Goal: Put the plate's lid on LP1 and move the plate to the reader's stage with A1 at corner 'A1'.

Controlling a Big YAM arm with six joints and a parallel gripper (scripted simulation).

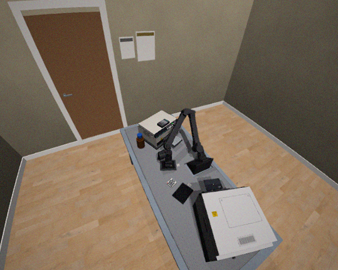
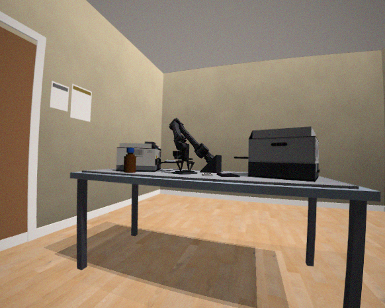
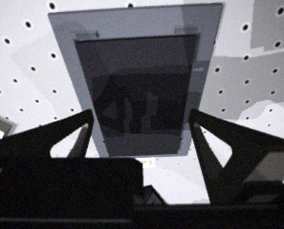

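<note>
Right now my hand is 1 cm above the dark see-through lid. Round my hand: well plate (20 cm behind, 21 cm to the right, 6 cm above); bench position N1 (3 cm ahead, 32 cm to the left, 2 cm below); grey-blue LP1 pad (2 cm below).
</note>
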